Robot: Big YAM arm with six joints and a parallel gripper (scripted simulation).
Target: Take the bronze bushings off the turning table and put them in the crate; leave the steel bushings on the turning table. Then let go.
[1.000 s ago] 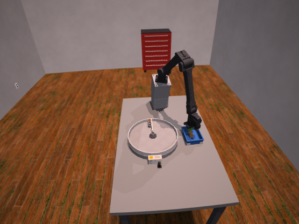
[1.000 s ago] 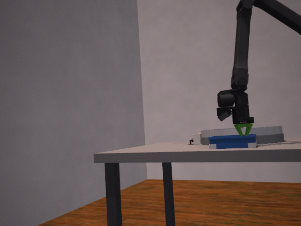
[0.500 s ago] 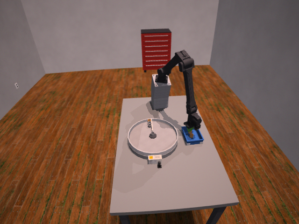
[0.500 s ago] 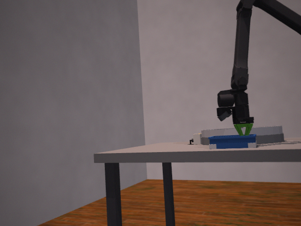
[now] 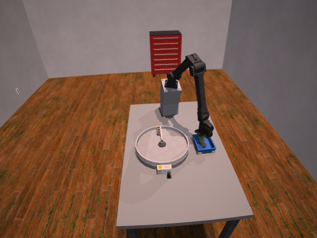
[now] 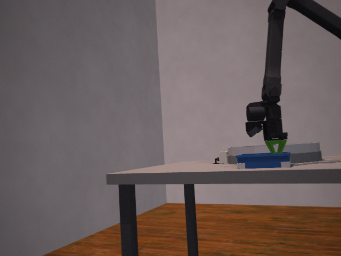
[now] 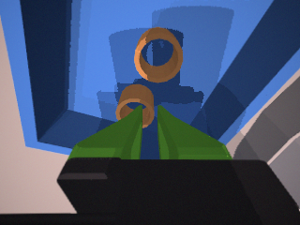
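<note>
The blue crate lies 4 cm ahead of my hand, 2 cm to the left of it and 1 cm below it. Round my hand: turning table: 31 cm to the right, 12 cm ahead, 2 cm above.
</note>
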